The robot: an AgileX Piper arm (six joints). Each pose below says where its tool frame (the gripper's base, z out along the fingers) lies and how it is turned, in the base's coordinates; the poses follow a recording.
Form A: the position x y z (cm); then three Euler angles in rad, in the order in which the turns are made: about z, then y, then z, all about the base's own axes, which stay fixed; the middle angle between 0 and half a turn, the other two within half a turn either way.
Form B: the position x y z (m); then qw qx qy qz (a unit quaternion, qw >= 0). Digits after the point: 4 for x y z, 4 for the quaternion.
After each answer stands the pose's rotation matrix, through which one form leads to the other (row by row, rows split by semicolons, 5 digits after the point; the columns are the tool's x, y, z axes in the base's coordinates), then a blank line. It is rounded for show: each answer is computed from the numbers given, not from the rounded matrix.
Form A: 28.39, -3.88, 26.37, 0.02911, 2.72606, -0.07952
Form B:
0.2839, -0.0388, 0.2637, 0.2062, 0.0531, 0.9771, -0.0052
-0.90931 0.10595 0.40240; 0.10166 0.99430 -0.03207; -0.40351 0.01175 -0.91490

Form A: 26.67, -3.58, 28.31, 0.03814, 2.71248, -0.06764
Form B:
0.2667, -0.0358, 0.2831, 0.2129, 0.0517, 0.9757, -0.0031
-0.90402 0.10213 0.41511; 0.09946 0.99464 -0.02812; -0.41576 0.01586 -0.90934

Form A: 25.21, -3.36, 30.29, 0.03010, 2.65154, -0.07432
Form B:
0.2521, -0.0336, 0.3029, 0.2425, 0.0506, 0.9688, -0.0054
-0.87724 0.10070 0.46937; 0.09550 0.99482 -0.03495; -0.47046 0.01417 -0.88231

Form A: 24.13, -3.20, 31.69, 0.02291, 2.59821, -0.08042
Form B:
0.2413, -0.0320, 0.3169, 0.2683, 0.0497, 0.9620, -0.0077
-0.85113 0.09986 0.51536; 0.09158 0.99493 -0.04154; -0.51690 0.01184 -0.85596

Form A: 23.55, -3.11, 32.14, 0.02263, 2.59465, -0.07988
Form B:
0.2355, -0.0311, 0.3214, 0.2700, 0.0493, 0.9616, -0.0077
-0.84937 0.09904 0.51842; 0.09069 0.99501 -0.04150; -0.51995 0.01177 -0.85412

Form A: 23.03, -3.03, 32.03, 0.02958, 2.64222, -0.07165
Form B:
0.2303, -0.0303, 0.3203, 0.2470, 0.0490, 0.9677, -0.0052
-0.87313 0.09745 0.47765; 0.09232 0.99514 -0.03428; -0.47867 0.01416 -0.87788

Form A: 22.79, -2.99, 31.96, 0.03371, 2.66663, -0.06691
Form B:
0.2279, -0.0299, 0.3196, 0.2352, 0.0489, 0.9707, -0.0039
-0.88456 0.09673 0.45628; 0.09305 0.99519 -0.03058; -0.45705 0.01541 -0.88931

